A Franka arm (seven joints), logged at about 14 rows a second.
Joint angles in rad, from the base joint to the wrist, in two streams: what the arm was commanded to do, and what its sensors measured. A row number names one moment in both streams.
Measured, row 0:
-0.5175 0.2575 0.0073 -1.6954 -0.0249 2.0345 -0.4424
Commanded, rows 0 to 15:
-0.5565 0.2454 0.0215 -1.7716 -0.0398 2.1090 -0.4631
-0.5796 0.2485 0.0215 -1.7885 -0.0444 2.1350 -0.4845
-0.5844 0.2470 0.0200 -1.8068 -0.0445 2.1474 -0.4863
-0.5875 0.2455 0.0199 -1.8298 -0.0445 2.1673 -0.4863
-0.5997 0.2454 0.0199 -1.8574 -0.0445 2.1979 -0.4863
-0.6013 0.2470 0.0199 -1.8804 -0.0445 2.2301 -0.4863
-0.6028 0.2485 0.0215 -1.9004 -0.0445 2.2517 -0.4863
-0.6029 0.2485 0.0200 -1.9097 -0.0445 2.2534 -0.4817
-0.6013 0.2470 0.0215 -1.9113 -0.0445 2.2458 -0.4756
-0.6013 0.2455 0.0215 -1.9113 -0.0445 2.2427 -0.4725
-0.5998 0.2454 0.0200 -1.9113 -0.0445 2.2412 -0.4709
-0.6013 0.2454 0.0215 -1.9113 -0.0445 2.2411 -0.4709
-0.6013 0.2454 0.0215 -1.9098 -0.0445 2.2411 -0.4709
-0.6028 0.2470 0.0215 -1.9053 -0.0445 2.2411 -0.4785
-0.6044 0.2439 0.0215 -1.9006 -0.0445 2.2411 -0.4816
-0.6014 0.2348 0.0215 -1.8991 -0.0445 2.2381 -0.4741
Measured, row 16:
-0.5891 0.2641 0.0076 -1.8839 -0.0323 2.2272 -0.4782
